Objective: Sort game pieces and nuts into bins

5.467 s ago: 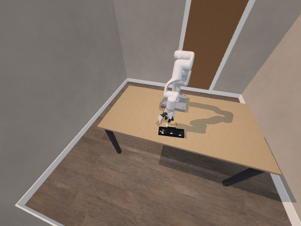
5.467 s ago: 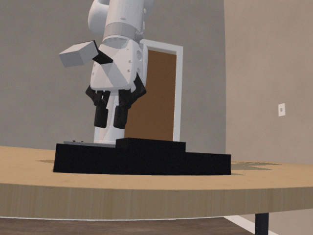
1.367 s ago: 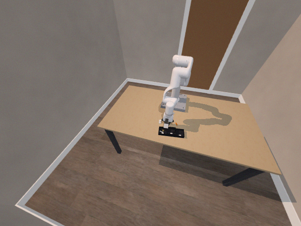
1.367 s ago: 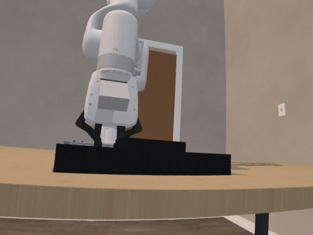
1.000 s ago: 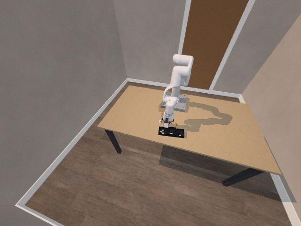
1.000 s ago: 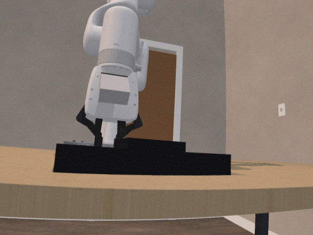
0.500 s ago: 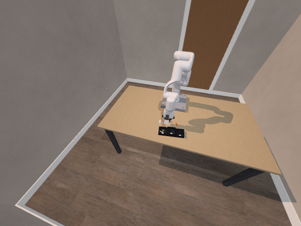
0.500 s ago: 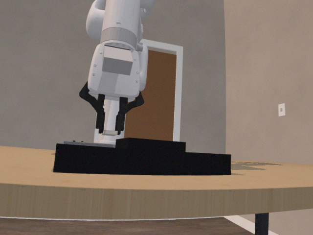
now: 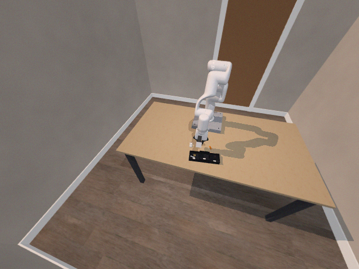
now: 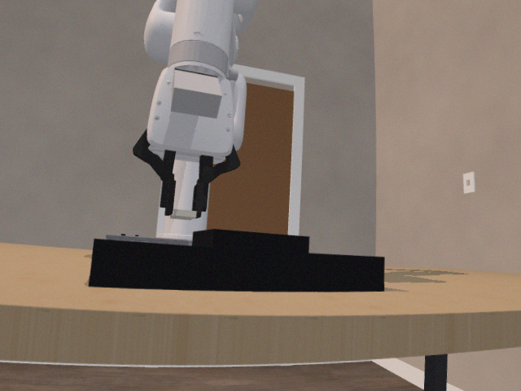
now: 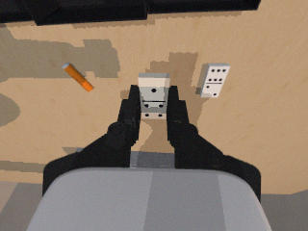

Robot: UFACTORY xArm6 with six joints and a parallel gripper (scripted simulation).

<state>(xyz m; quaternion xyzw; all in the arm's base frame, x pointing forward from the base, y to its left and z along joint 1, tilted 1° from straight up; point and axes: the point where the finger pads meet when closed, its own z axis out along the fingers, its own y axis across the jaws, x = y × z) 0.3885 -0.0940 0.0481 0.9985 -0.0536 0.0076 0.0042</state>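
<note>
My gripper is now 80 mm to the left of the white domino, 80 mm above it and 30 mm past it. From my hand the other things lie so: orange battery 100 mm to the left, 80 mm below, 10 mm behind; black bin 100 mm ahead, 60 mm below, 40 mm to the left; yellow nut 90 mm ahead, 70 mm below, 40 mm to the right.
</note>
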